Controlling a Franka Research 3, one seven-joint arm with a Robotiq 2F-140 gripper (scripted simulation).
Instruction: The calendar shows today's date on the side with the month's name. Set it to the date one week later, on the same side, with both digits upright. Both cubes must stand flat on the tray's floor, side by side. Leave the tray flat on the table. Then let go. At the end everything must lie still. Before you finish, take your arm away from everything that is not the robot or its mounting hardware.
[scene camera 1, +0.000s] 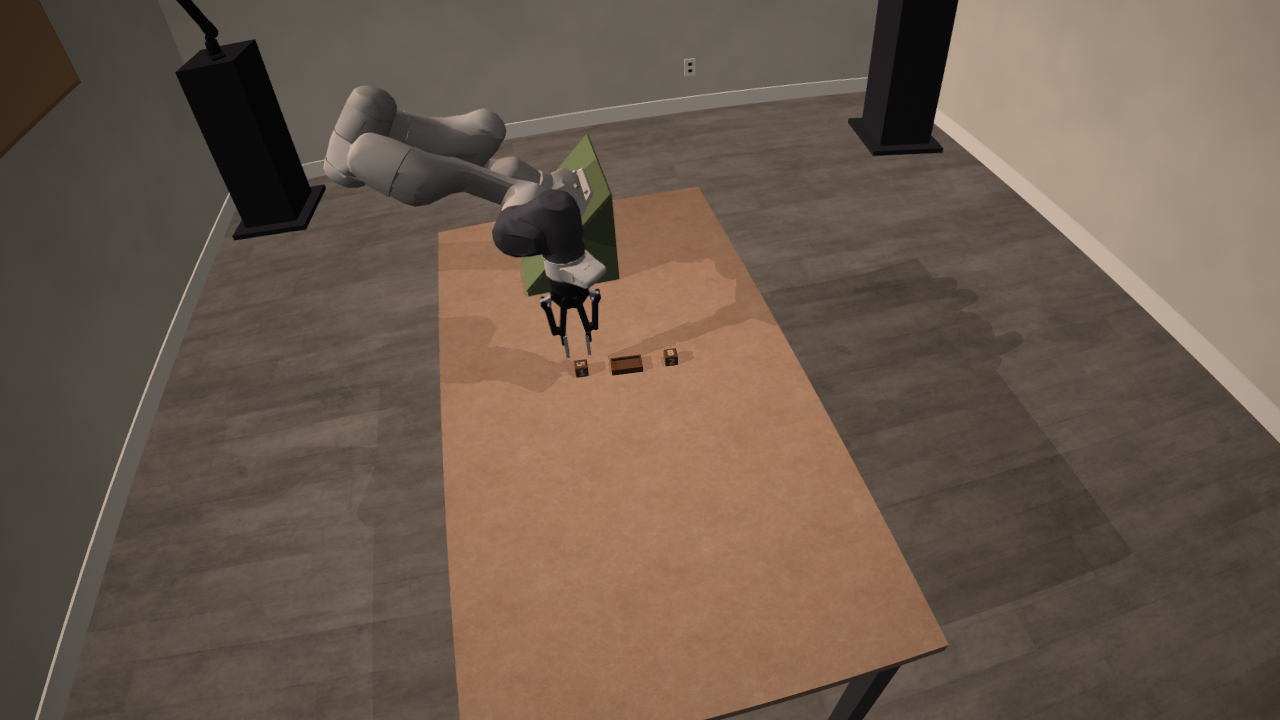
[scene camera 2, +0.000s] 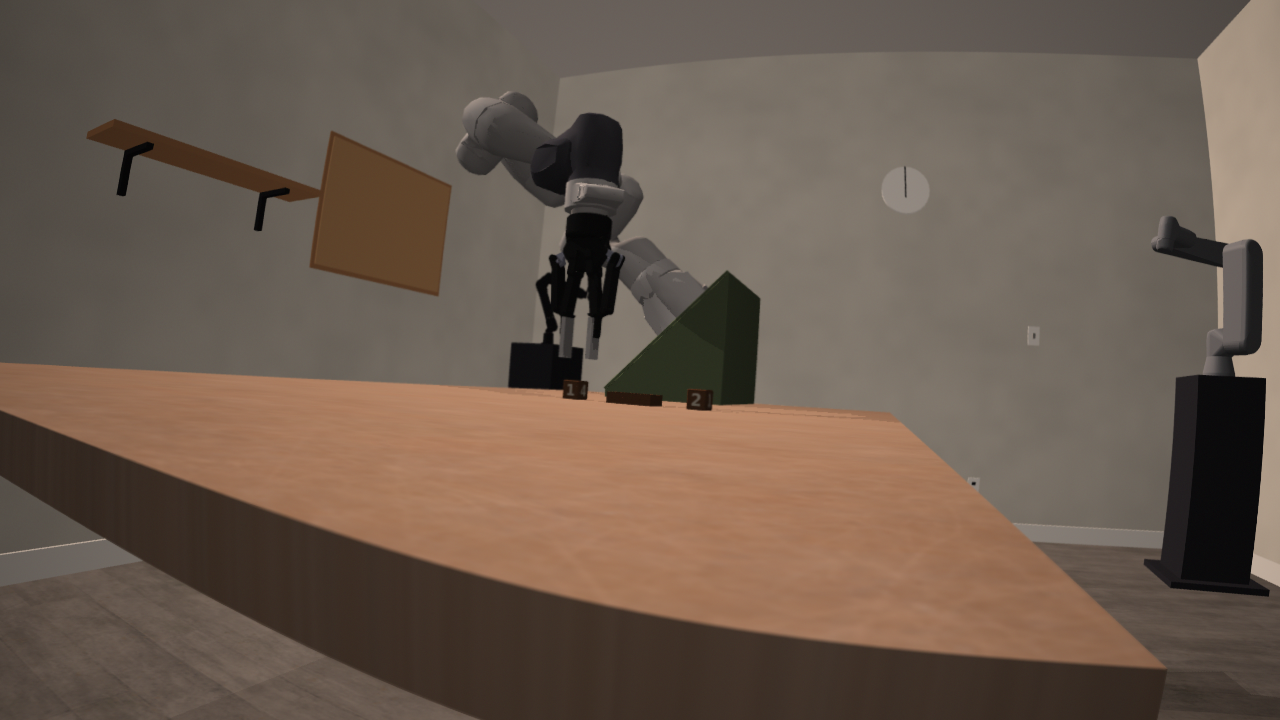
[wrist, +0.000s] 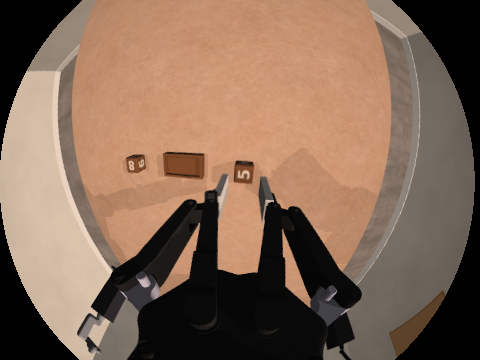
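My gripper is visible in the wrist view, in scene camera 1 and in scene camera 2 (578, 358). On my gripper, (wrist: 337, 293) and (scene camera 1: 547, 305) are the same spot.
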